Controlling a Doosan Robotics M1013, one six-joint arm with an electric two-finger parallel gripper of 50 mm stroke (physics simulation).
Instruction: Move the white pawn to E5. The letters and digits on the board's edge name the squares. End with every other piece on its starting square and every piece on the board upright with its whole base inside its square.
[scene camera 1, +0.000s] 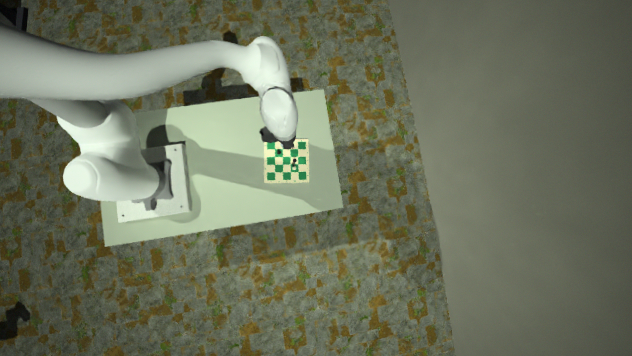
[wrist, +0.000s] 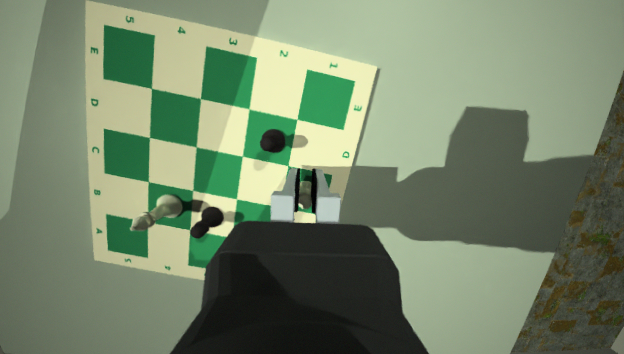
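The white pawn is between the two fingertips of my gripper, which is shut on it over green square C1. The frames do not tell whether its base touches the board. In the scene view the arm hides the pawn. The chessboard has E5 as a green corner square, with no piece on it. A black piece stands on D2. A tall white piece stands on B4, and a black piece on B3.
The board lies on a pale green table. The arm reaches in over the board's row 1 edge. The arm's base plate is at the table's left. Shadows cross the board and the table.
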